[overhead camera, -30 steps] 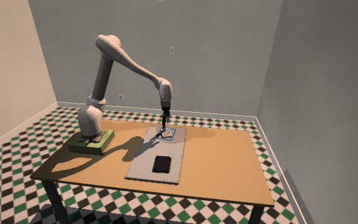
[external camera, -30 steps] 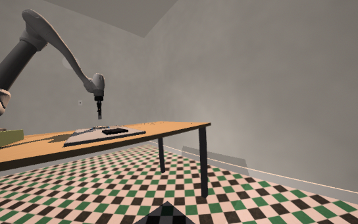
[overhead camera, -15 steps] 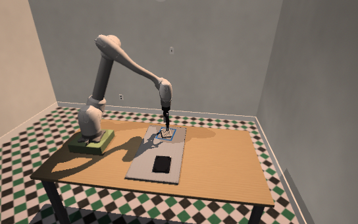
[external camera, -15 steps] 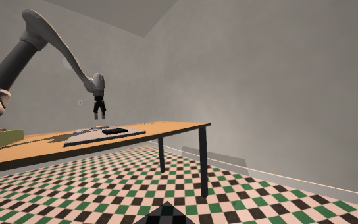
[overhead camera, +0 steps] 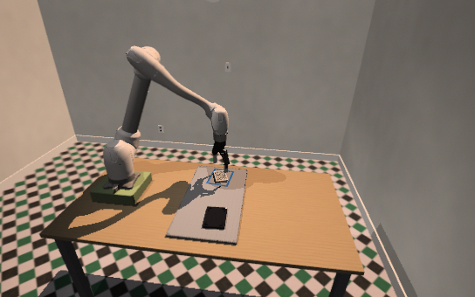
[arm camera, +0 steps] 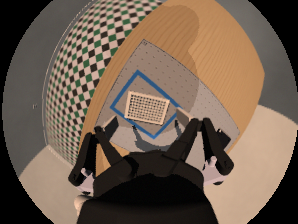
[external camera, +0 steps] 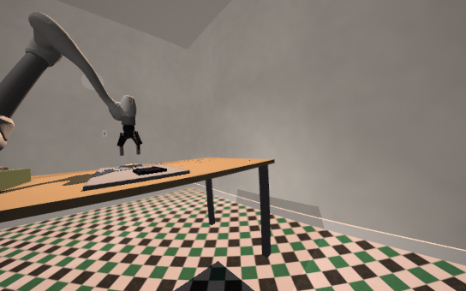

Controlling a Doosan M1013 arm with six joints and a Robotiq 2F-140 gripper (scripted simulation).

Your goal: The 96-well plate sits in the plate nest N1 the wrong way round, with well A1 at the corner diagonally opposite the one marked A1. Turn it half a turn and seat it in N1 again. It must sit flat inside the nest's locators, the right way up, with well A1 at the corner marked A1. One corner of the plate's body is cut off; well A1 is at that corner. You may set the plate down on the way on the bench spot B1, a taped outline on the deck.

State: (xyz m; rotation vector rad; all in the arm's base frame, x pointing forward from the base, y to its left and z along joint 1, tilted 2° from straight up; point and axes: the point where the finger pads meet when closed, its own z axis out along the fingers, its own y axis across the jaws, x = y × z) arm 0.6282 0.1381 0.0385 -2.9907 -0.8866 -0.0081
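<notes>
The white 96-well plate lies 80 mm below my hand. From my hand the other things lie so: black plate nest N1: 410 mm to the right, 80 mm below, 10 mm behind.
</notes>
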